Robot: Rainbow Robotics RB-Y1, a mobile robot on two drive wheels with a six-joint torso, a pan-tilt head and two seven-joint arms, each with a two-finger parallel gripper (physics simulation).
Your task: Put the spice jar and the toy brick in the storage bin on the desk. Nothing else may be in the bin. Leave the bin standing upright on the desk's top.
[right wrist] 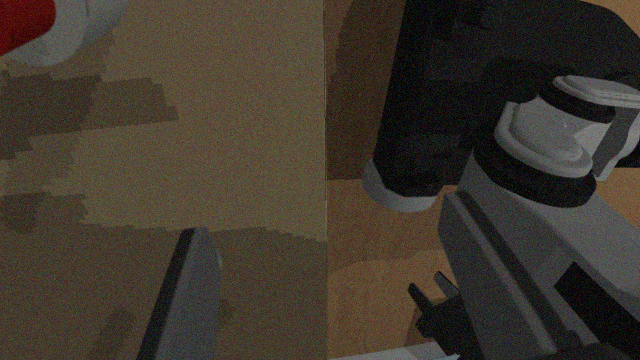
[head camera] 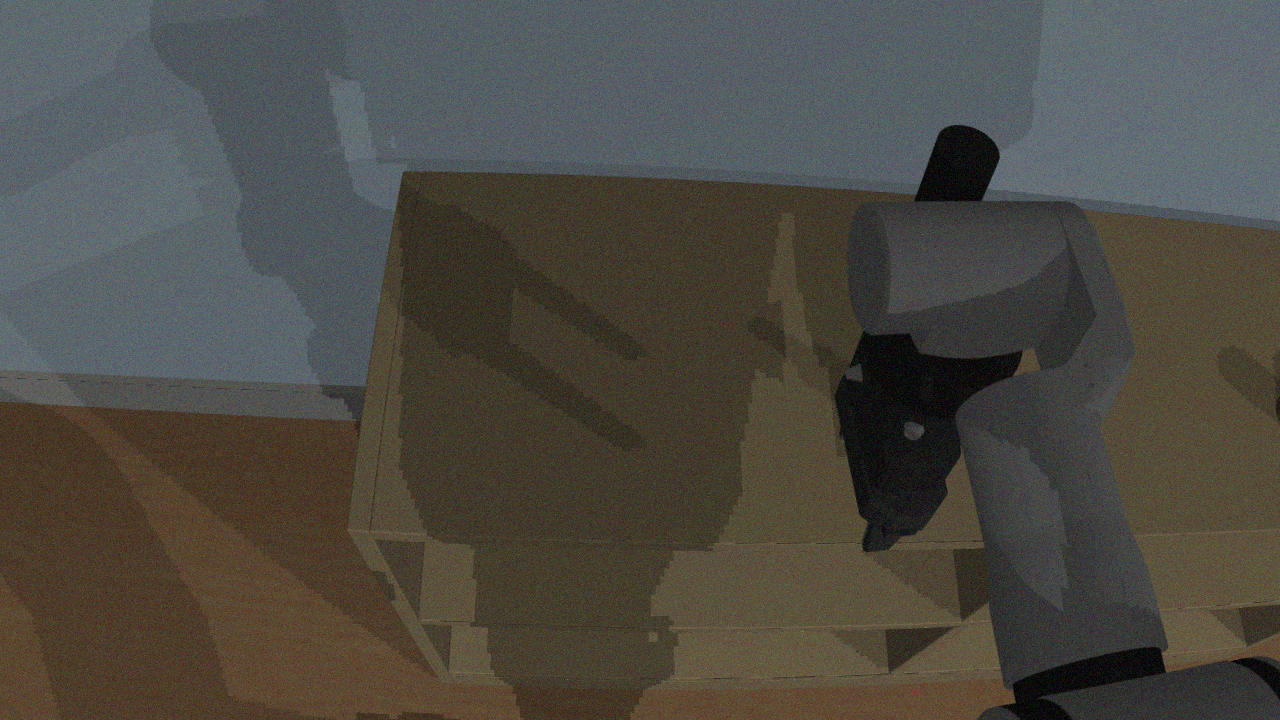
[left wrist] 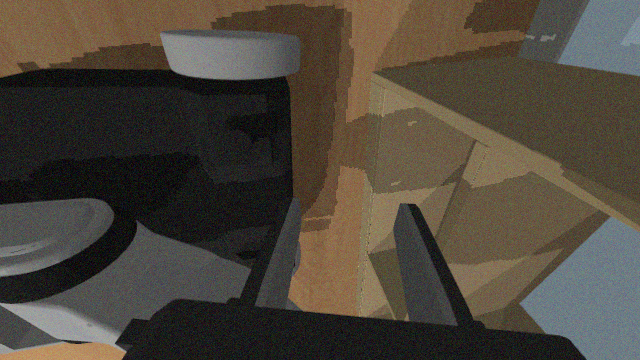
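Seen in the pictures: left gripper, fingertip midpoint: [right wrist: 423, 280] [left wrist: 347, 213]; right gripper, fingertip midpoint: [right wrist: 327, 229] [head camera: 864, 490]; robot's base at its link origin: [right wrist: 411, 69].
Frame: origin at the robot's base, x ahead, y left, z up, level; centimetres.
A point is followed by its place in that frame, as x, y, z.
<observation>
A white object with a red top [right wrist: 55, 35] @[42.9, -21.3, 65.2], possibly the spice jar, is cut off at the top left of the right wrist view, on the desk [head camera: 572, 232] @[59.3, 9.0, 61.1] [left wrist: 550, 105] @[39.8, 23.7, 30.5] [right wrist: 240, 165] @[37.0, -13.1, 61.1]. My right gripper [right wrist: 327, 229] @[33.6, -16.0, 69.2] [head camera: 878, 535] is open and empty; its fingers straddle the desk's edge in the right wrist view, apart from that object. My left gripper [left wrist: 347, 213] @[8.2, 22.5, 44.2] [right wrist: 423, 280] @[8.2, 22.5, 44.2] is partly open and empty, over the floor beside the desk. The toy brick and storage bin cannot be made out. My right arm hides part of the desk in the head view.
The desk's open shelves [head camera: 805, 582] @[37.8, -19.4, 34.5] [left wrist: 500, 165] @[31.4, 17.8, 34.5] lie below its top. A dark object is cut off at the right edge of the head view, beside a shadow. The robot's black base [left wrist: 150, 125] @[-13.1, 17.3, 16.9] [right wrist: 450, 100] @[-1.0, -0.4, 19.1] stands on the wooden floor [head camera: 134, 537] @[40.0, 73.4, 0.1].
</observation>
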